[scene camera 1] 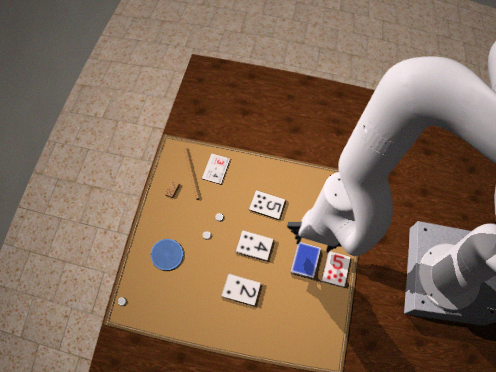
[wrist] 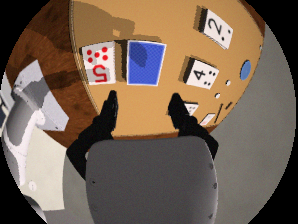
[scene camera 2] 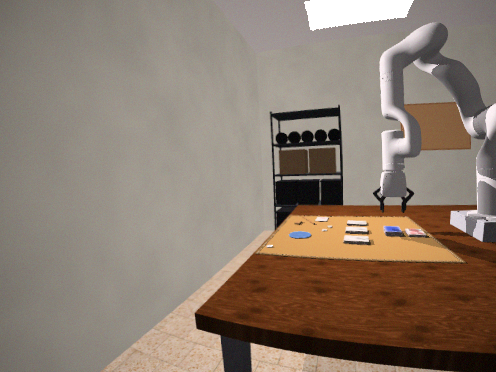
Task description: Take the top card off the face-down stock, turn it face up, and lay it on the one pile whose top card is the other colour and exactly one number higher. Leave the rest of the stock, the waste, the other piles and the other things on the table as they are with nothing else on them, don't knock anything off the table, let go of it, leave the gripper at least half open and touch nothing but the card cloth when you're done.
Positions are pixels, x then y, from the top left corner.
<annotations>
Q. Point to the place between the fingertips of the gripper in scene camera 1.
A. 313, 243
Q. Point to a tan card cloth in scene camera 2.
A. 329, 243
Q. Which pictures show the gripper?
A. Scene camera 1, the wrist view and scene camera 2: all of them.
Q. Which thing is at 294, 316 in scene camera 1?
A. A tan card cloth.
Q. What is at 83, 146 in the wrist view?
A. The gripper.
</annotations>
